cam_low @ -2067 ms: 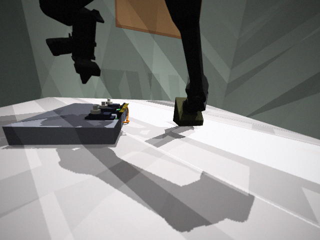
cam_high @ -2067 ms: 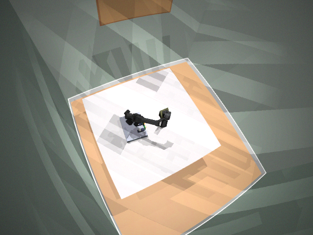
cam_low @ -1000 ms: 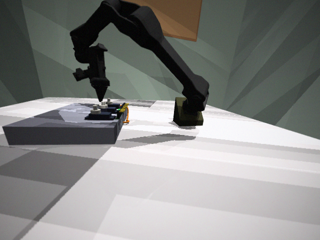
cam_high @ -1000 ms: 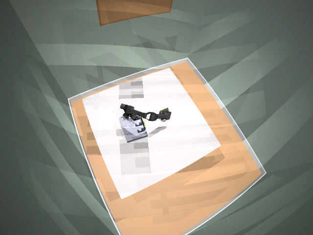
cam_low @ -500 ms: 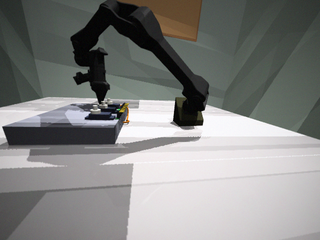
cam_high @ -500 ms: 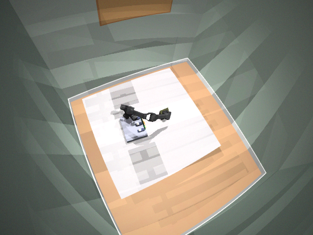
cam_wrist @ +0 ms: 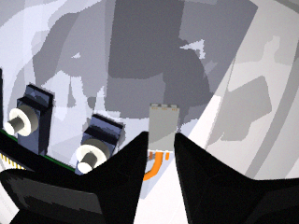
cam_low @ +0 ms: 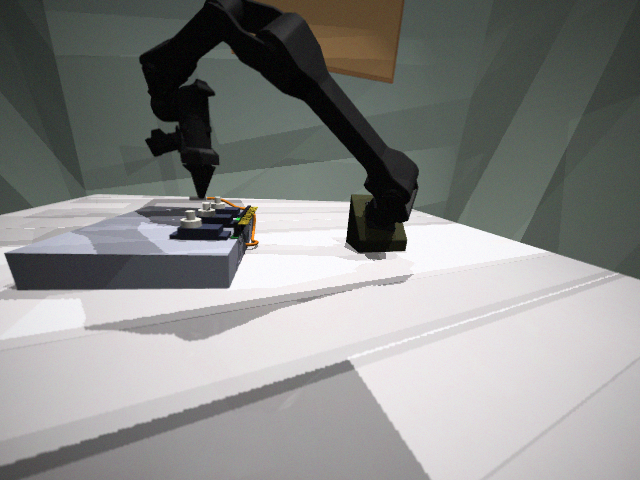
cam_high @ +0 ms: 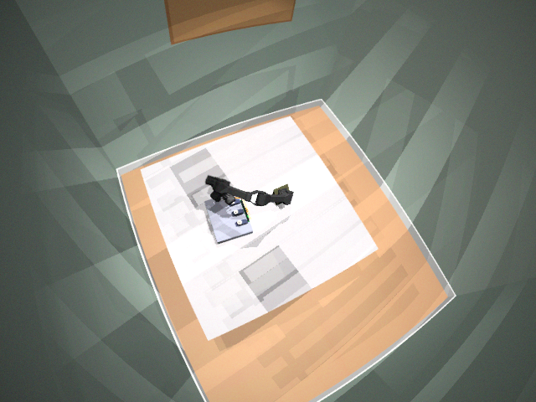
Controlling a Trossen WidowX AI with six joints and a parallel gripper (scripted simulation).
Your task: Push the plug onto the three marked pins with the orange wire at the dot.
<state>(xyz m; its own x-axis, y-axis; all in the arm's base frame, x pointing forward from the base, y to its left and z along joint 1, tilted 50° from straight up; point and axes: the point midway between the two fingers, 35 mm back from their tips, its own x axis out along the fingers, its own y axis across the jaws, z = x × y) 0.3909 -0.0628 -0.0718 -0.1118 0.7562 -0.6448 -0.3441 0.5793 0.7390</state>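
Right now the green band is 17 cm to the left of my gripper tip and 11 cm behind it. Round my gripper tip: dot 17 cm to the left, 11 cm behind; then holder 12 cm to the left, 5 cm below, 5 cm ahead.
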